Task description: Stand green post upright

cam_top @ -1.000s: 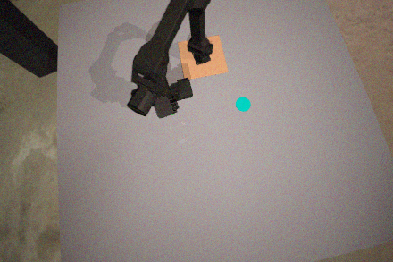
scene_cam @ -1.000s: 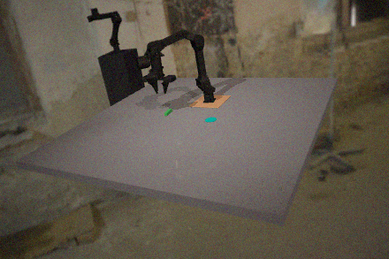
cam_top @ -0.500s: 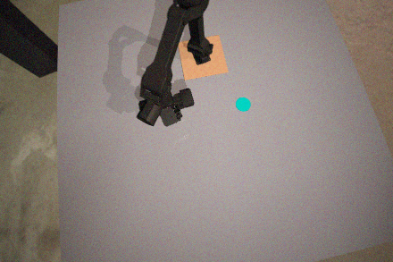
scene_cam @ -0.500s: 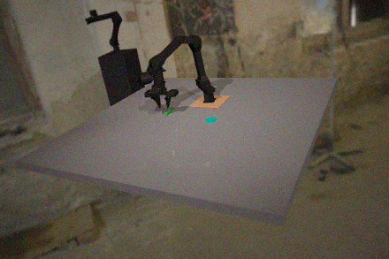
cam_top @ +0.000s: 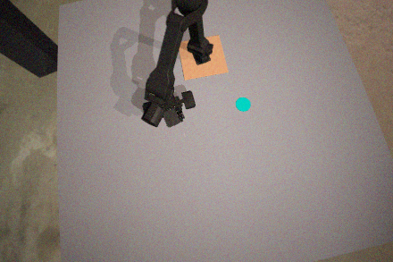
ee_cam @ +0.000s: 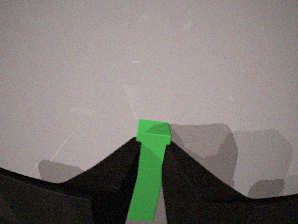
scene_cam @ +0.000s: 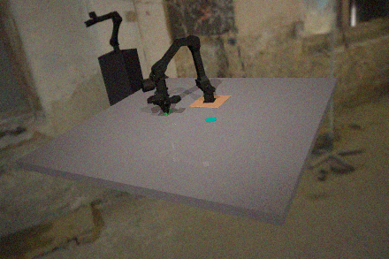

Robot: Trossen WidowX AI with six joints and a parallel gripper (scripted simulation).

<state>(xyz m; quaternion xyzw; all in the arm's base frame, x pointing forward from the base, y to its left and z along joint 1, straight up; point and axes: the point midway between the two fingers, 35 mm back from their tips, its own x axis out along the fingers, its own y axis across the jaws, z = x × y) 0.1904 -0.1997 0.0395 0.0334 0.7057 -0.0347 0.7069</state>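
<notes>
The cyan circle is 280 mm to the left of my gripper tip, 70 mm ahead of it and 10 mm below it. Also, from my gripper tip: green post: 20 mm behind.
</notes>
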